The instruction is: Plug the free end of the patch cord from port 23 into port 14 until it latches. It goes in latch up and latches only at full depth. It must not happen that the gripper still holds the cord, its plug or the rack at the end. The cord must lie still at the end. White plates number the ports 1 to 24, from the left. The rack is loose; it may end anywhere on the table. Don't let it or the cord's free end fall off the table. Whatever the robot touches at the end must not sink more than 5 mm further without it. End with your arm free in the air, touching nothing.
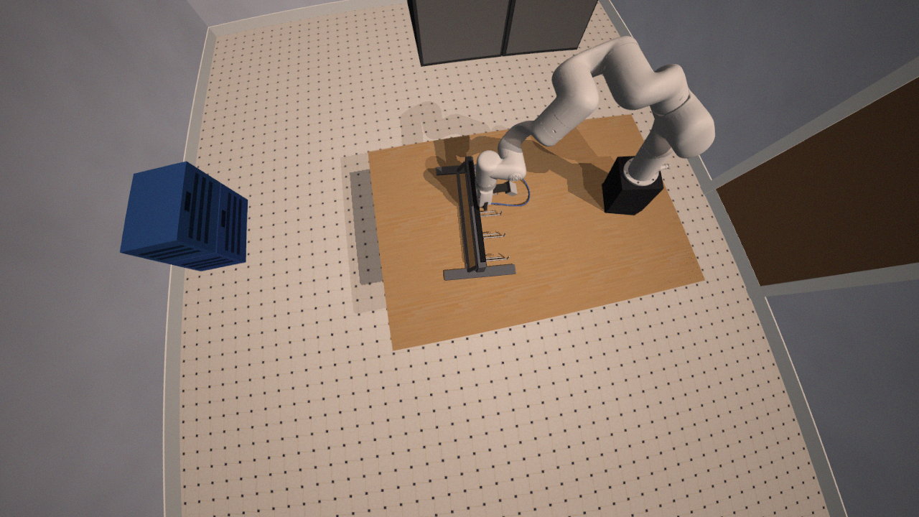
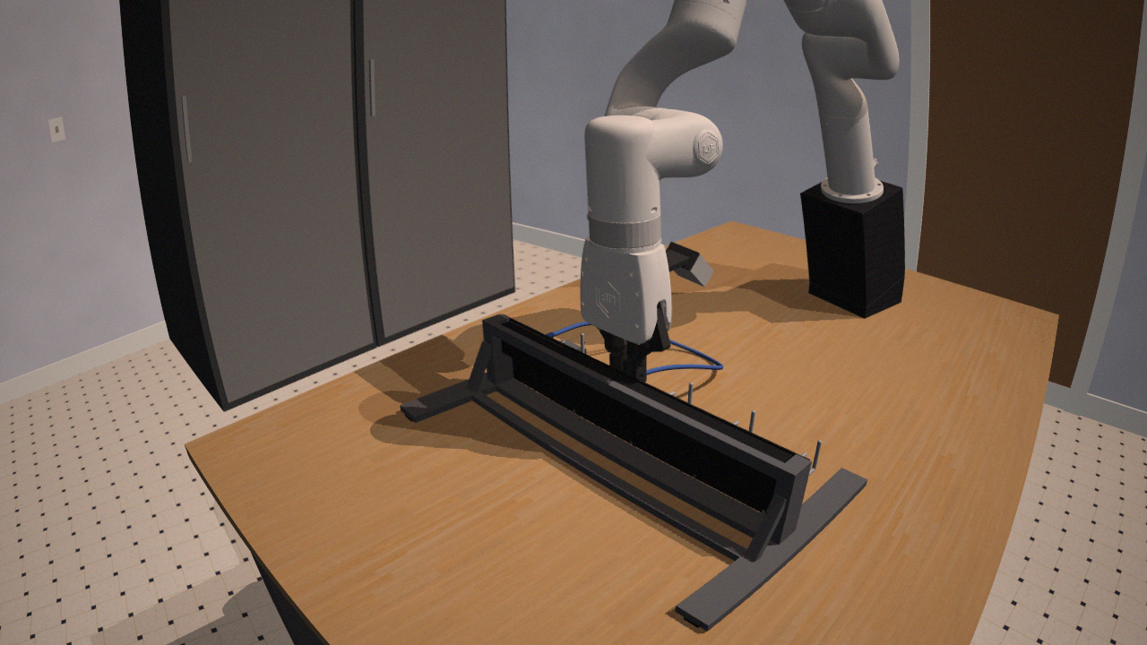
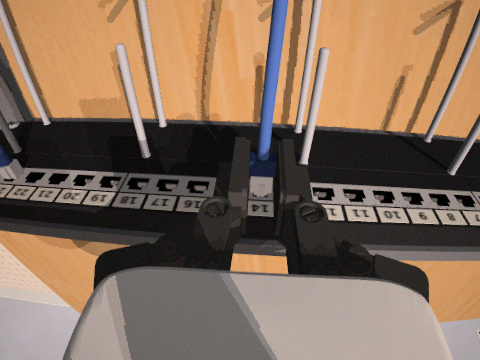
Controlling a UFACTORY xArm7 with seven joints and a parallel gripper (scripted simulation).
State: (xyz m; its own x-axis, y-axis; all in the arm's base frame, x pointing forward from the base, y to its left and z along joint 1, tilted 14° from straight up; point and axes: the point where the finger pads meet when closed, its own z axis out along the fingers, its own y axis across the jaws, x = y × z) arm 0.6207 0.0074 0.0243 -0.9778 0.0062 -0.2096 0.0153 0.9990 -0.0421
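Right now the plug is 20 mm ahead of my hand and 10 mm below it.
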